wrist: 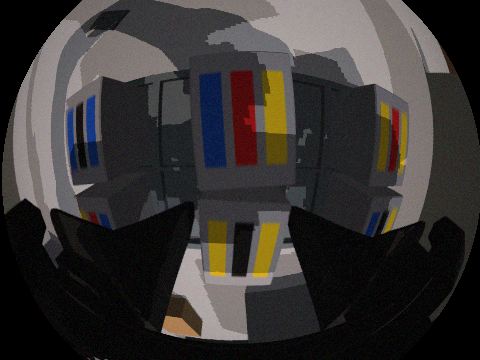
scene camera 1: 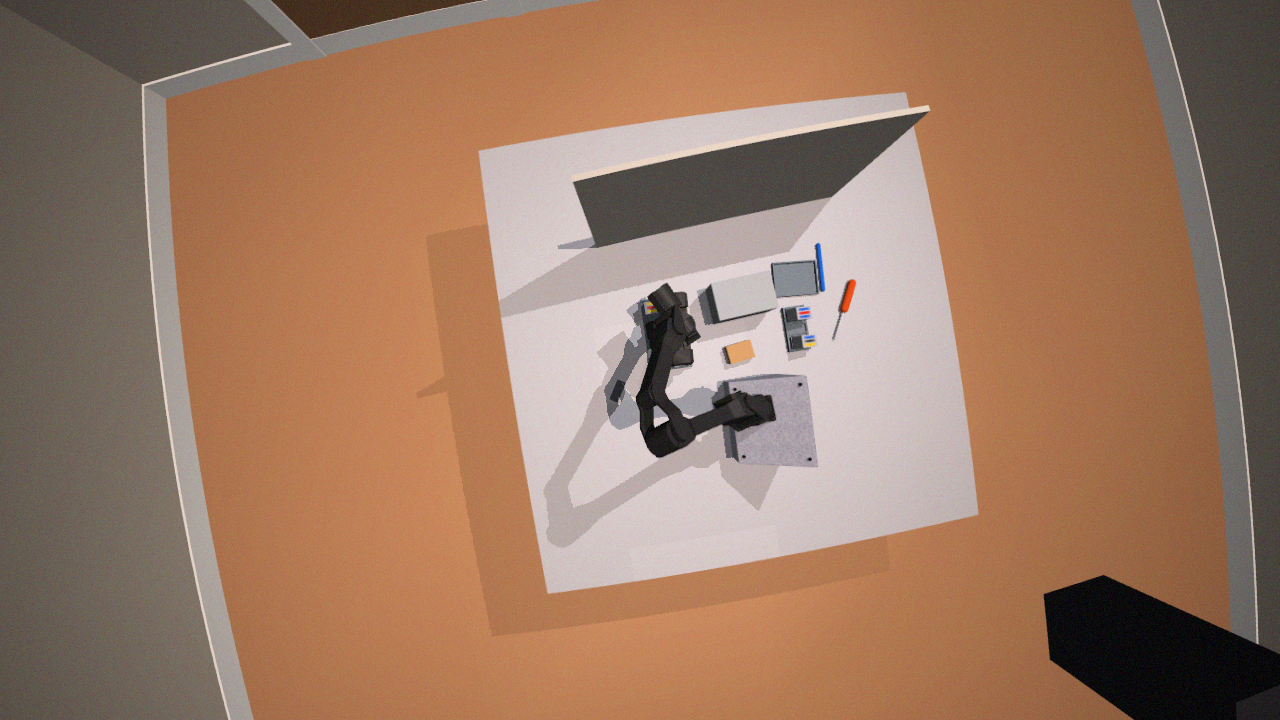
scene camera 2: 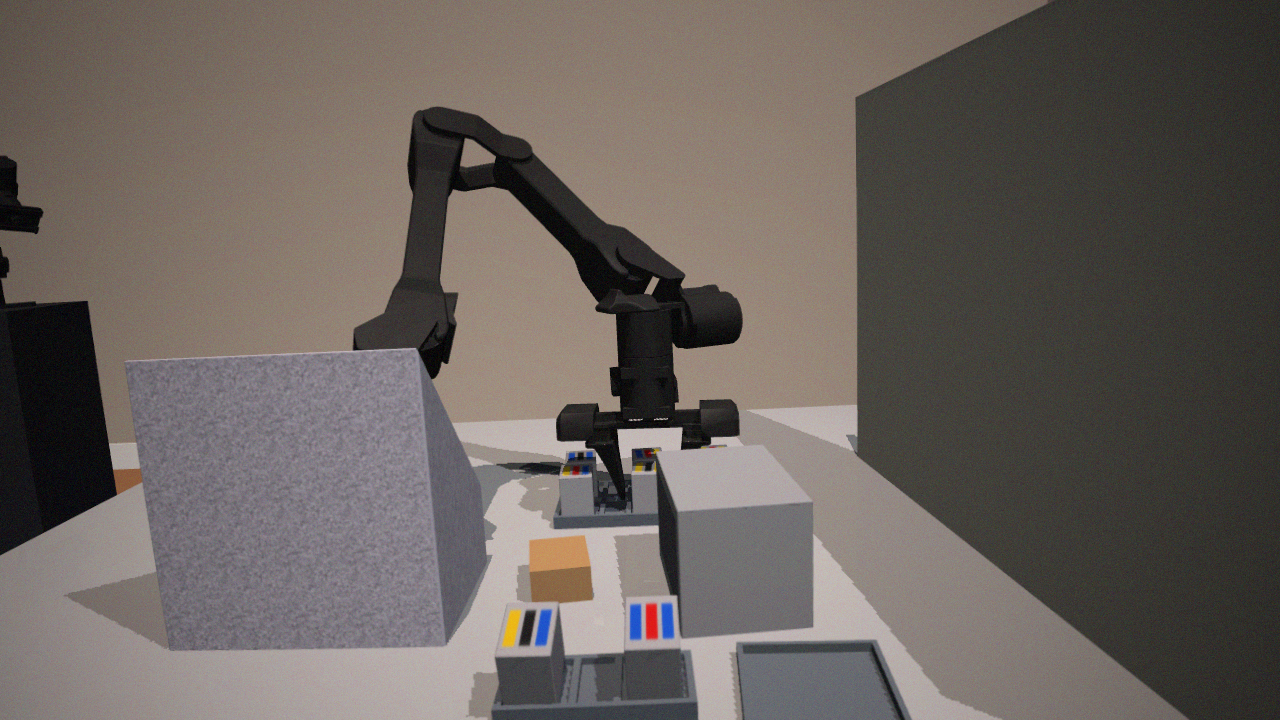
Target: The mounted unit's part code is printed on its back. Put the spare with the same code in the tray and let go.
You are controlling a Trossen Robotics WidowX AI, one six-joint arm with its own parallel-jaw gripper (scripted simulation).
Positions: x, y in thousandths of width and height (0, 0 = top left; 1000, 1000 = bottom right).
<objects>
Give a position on a dark panel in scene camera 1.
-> At 486, 281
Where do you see a mounted unit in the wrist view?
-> At 595, 871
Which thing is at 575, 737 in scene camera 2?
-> A mounted unit.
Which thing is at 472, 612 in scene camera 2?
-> My gripper.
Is my gripper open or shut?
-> Open.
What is my gripper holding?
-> Nothing.
</objects>
